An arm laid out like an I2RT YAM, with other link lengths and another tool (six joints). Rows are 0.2 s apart.
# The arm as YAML. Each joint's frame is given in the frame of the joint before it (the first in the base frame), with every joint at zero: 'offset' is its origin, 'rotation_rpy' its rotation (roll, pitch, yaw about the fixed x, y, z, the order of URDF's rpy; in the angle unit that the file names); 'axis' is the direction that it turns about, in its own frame. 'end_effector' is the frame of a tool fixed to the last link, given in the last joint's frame.
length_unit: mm
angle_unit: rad
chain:
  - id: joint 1
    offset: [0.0, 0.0, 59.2]
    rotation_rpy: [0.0, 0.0, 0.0]
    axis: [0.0, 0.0, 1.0]
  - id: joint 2
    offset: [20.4, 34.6, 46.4]
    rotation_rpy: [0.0, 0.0, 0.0]
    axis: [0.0, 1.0, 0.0]
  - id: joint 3
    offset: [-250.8, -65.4, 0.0]
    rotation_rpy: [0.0, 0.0, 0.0]
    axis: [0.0, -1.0, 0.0]
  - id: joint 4
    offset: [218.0, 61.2, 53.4]
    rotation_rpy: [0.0, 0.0, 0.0]
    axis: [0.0, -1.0, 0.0]
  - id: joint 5
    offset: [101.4, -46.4, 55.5]
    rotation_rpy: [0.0, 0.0, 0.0]
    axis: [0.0, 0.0, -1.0]
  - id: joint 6
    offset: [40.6, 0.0, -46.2]
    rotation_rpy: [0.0, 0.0, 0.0]
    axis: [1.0, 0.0, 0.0]
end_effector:
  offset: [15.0, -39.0, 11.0]
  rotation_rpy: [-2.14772, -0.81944, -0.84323]
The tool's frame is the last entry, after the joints.
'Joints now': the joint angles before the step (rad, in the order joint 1, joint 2, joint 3, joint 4, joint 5, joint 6). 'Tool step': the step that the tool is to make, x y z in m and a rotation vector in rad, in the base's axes. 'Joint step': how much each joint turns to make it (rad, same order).
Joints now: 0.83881, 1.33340, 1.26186, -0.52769, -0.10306, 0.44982
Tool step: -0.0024, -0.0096, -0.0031, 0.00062, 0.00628, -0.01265
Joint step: -0.01618, -0.03200, -0.03395, -0.00159, -0.00577, 0.00219
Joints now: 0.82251, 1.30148, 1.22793, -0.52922, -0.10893, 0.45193
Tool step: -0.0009, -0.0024, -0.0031, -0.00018, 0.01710, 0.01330
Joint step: -0.00792, -0.00704, -0.00982, -0.00927, -0.02447, -0.00201
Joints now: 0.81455, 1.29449, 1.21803, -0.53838, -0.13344, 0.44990
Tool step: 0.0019, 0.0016, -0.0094, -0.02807, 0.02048, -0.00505
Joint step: 0.00045, 0.02026, -0.00827, -0.00598, 0.00701, -0.00026
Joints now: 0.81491, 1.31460, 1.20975, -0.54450, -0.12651, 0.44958
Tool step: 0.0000, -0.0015, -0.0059, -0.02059, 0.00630, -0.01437
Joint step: -0.00003, 0.00308, -0.01459, -0.00149, 0.01718, 0.00125
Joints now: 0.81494, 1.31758, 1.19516, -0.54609, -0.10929, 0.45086
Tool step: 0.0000, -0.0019, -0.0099, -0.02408, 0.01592, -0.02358
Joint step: -0.00043, 0.00615, -0.02502, 0.00379, 0.02108, 0.01081
